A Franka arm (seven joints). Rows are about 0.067 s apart.
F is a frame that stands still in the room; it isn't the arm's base.
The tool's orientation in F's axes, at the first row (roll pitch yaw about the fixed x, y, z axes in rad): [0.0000 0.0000 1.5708]
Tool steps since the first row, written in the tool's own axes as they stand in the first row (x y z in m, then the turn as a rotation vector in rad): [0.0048 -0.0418 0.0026 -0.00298 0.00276 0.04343]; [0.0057 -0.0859 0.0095 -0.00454 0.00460 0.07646]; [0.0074 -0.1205 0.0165 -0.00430 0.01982 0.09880]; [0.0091 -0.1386 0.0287 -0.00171 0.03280 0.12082]
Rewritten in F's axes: [0.0418 0.0048 0.0026 -0.00276 -0.00298 0.04343]; [0.0859 0.0057 0.0095 -0.00460 -0.00454 0.07646]; [0.1205 0.0074 0.0165 -0.01982 -0.00430 0.09880]; [0.1386 0.0091 0.0287 -0.03280 -0.00171 0.12082]
